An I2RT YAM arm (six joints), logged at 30 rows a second.
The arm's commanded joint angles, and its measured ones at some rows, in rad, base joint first. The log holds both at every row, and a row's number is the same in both.
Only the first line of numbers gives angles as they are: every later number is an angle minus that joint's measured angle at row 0.
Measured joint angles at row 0: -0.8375, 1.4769, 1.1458, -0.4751, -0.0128, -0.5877
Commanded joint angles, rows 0 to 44: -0.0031, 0.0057, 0.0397, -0.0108, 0.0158, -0.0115; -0.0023, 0.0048, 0.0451, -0.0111, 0.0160, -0.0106; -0.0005, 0.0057, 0.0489, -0.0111, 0.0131, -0.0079; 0.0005, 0.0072, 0.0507, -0.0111, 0.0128, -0.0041; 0.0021, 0.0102, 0.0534, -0.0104, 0.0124, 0.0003; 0.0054, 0.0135, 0.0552, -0.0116, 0.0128, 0.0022; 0.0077, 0.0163, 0.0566, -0.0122, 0.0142, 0.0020; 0.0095, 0.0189, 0.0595, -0.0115, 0.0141, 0.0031; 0.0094, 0.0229, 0.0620, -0.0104, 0.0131, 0.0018; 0.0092, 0.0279, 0.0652, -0.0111, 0.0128, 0.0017; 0.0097, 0.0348, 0.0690, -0.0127, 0.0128, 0.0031; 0.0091, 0.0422, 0.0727, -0.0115, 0.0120, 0.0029; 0.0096, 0.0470, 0.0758, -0.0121, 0.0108, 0.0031; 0.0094, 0.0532, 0.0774, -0.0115, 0.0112, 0.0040; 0.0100, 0.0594, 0.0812, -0.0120, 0.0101, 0.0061; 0.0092, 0.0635, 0.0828, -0.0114, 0.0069, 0.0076; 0.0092, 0.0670, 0.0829, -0.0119, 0.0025, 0.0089; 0.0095, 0.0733, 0.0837, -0.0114, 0.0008, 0.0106; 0.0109, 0.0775, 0.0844, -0.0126, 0.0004, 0.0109; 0.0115, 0.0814, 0.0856, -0.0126, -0.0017, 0.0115; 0.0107, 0.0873, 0.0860, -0.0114, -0.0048, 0.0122; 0.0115, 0.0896, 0.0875, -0.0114, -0.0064, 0.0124; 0.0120, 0.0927, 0.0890, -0.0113, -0.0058, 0.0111; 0.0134, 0.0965, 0.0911, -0.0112, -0.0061, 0.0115; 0.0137, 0.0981, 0.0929, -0.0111, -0.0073, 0.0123; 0.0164, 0.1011, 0.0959, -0.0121, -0.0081, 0.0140; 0.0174, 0.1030, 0.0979, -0.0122, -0.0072, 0.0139; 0.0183, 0.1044, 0.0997, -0.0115, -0.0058, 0.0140; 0.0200, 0.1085, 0.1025, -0.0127, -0.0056, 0.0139; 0.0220, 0.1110, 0.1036, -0.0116, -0.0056, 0.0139; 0.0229, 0.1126, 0.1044, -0.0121, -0.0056, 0.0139; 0.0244, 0.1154, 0.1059, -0.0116, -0.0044, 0.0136; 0.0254, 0.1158, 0.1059, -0.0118, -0.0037, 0.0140; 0.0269, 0.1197, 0.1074, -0.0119, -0.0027, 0.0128; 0.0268, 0.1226, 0.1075, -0.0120, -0.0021, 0.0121; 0.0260, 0.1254, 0.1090, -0.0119, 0.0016, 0.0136; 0.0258, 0.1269, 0.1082, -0.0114, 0.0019, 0.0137; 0.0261, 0.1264, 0.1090, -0.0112, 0.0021, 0.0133; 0.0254, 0.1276, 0.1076, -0.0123, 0.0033, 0.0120; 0.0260, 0.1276, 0.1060, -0.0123, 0.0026, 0.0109; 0.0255, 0.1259, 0.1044, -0.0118, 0.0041, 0.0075; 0.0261, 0.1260, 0.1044, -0.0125, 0.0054, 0.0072; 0.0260, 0.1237, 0.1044, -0.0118, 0.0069, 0.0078; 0.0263, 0.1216, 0.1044, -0.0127, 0.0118, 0.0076; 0.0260, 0.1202, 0.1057, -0.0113, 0.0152, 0.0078
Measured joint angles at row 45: 0.0198, 0.1194, 0.0877, -0.0027, 0.0031, 0.0012
